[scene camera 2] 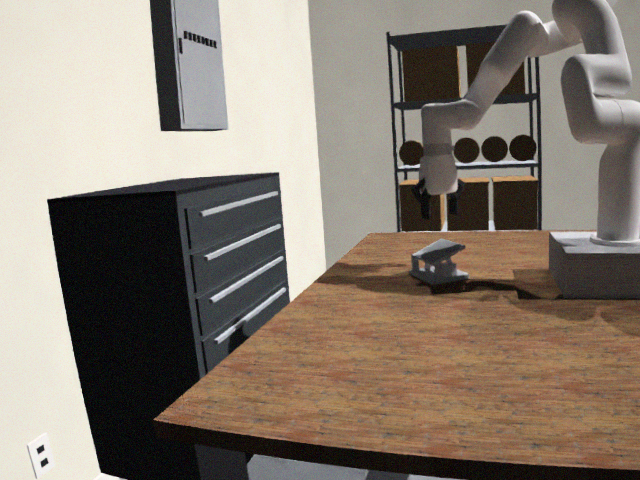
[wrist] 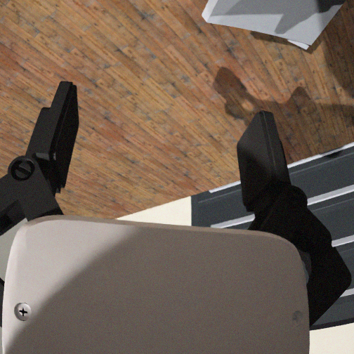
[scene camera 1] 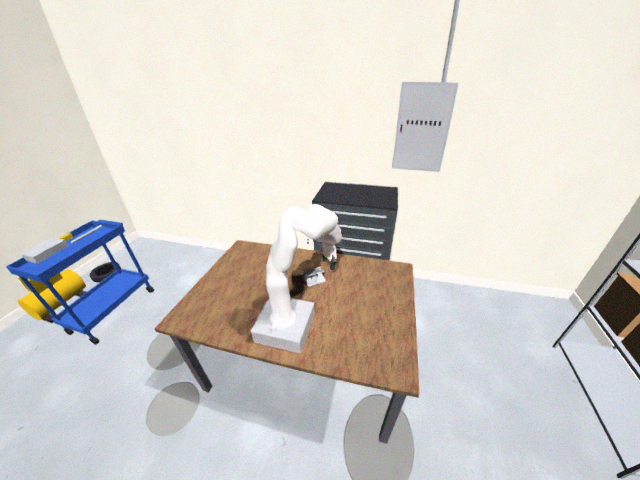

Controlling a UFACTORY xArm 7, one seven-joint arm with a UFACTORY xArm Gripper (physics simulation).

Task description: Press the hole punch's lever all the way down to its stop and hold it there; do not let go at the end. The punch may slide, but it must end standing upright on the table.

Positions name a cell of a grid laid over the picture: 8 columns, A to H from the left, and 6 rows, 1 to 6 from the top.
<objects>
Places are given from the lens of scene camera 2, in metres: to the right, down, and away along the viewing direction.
grey hole punch (scene camera 2: F4): 0.29, 0.08, 1.16
</objects>
